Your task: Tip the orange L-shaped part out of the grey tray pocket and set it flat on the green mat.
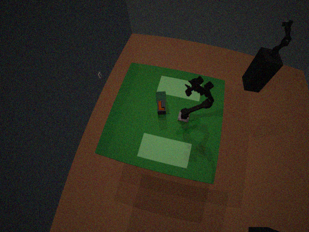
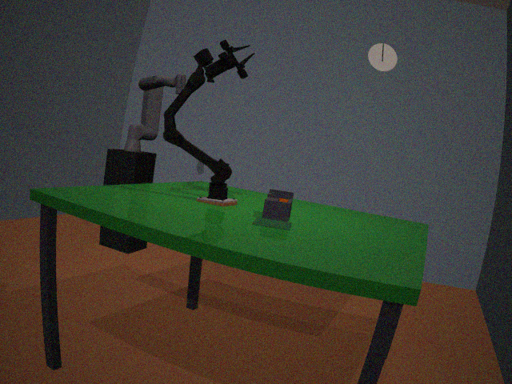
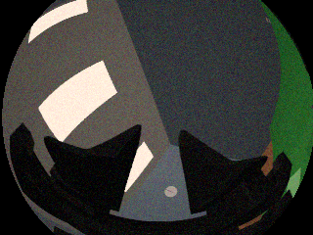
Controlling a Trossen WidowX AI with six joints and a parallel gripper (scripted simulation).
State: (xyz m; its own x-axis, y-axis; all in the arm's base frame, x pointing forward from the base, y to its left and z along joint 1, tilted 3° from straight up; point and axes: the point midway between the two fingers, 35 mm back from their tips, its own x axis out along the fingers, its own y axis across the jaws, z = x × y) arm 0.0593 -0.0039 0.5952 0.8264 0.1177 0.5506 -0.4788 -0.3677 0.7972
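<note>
The orange L-shaped part is 590 mm below my gripper tip, 210 mm ahead of it and 60 mm to the right of it. Round my gripper tip: green mat 650 mm below, 240 mm ahead, 220 mm to the right.
</note>
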